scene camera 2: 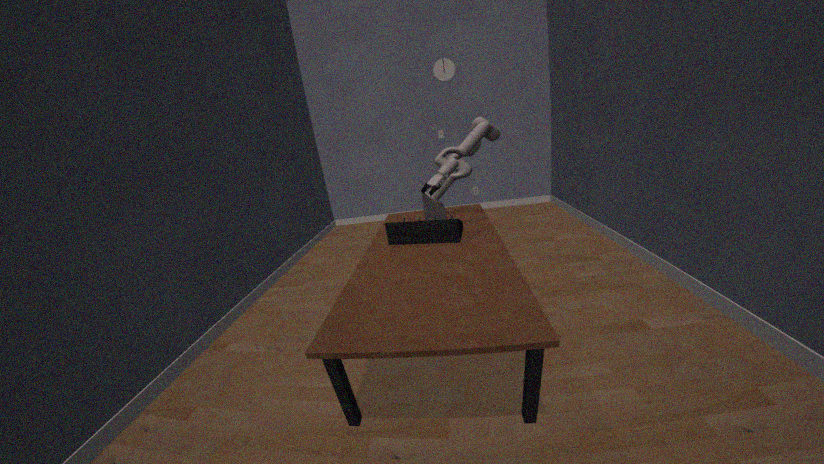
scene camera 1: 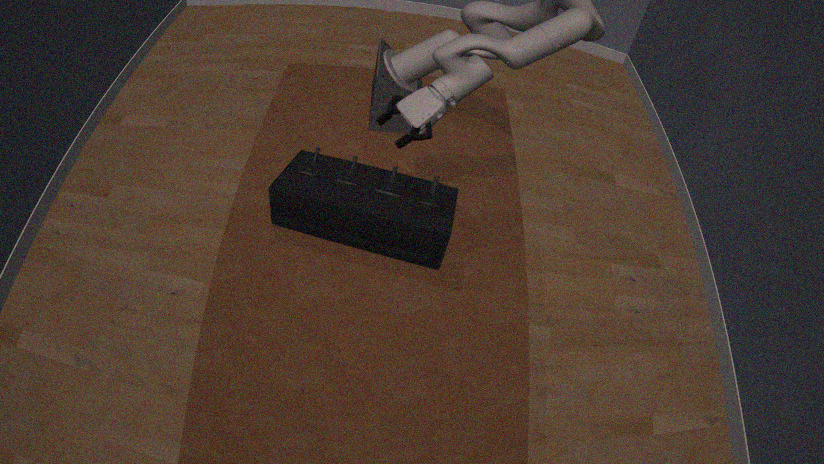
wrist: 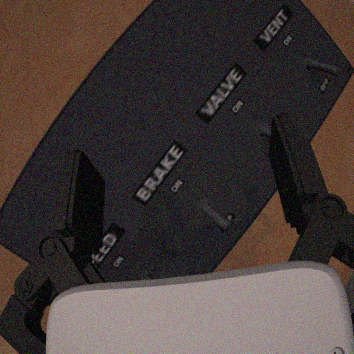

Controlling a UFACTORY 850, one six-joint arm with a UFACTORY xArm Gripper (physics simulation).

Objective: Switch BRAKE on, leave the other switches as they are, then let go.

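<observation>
A dark switch box (scene camera 1: 357, 221) (scene camera 2: 423, 232) (wrist: 100, 115) stands on the table. In the wrist view its BRAKE label (wrist: 160, 172) is readable, and the BRAKE lever (wrist: 216, 215) lies on the side away from the ON mark (wrist: 176, 186). The VENT lever (wrist: 322, 66) shows at the upper right, beside its OFF mark. The VALVE lever (wrist: 265, 131) is mostly hidden by the right finger. The fourth label ends in "EED"; its lever is hidden by my gripper. My gripper (scene camera 1: 389, 133) (scene camera 2: 427, 190) (wrist: 178, 148) is open and empty, above the box's robot side, touching no lever.
The brown table (scene camera 1: 357, 357) (scene camera 2: 432, 299) carries the box and the arm's grey base plate (scene camera 1: 382, 106) (scene camera 2: 433, 207) behind it. The white arm (scene camera 1: 461, 83) (scene camera 2: 455, 161) reaches over from the back right. Four legs' worth of support is partly seen as dark table legs (scene camera 2: 533, 386).
</observation>
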